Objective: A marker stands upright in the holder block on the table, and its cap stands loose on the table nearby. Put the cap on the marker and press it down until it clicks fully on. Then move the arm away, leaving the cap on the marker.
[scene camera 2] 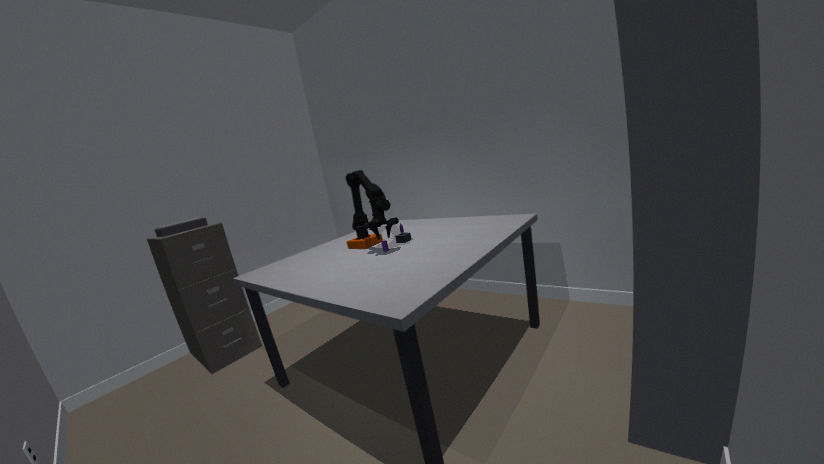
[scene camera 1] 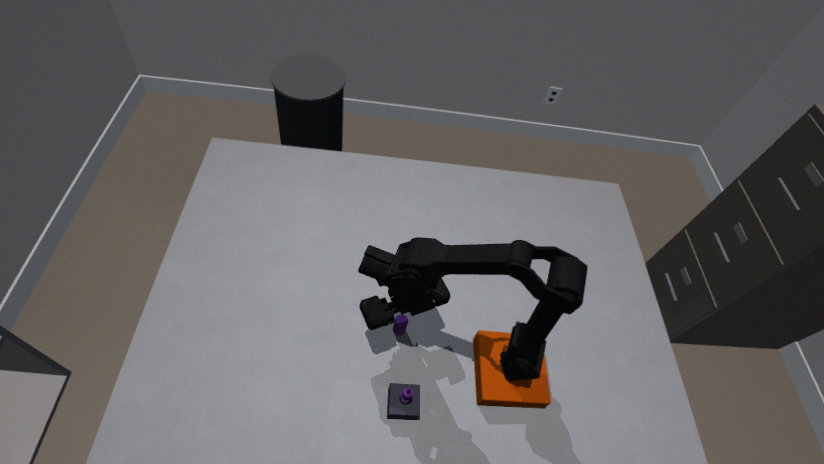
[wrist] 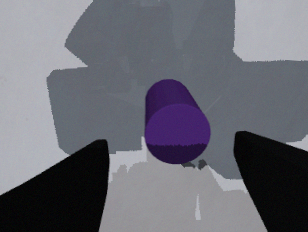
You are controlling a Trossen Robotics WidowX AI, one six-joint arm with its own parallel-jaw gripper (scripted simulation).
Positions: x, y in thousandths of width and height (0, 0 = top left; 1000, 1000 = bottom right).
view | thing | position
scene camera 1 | my gripper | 486, 684
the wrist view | my gripper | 560, 631
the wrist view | purple cap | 573, 567
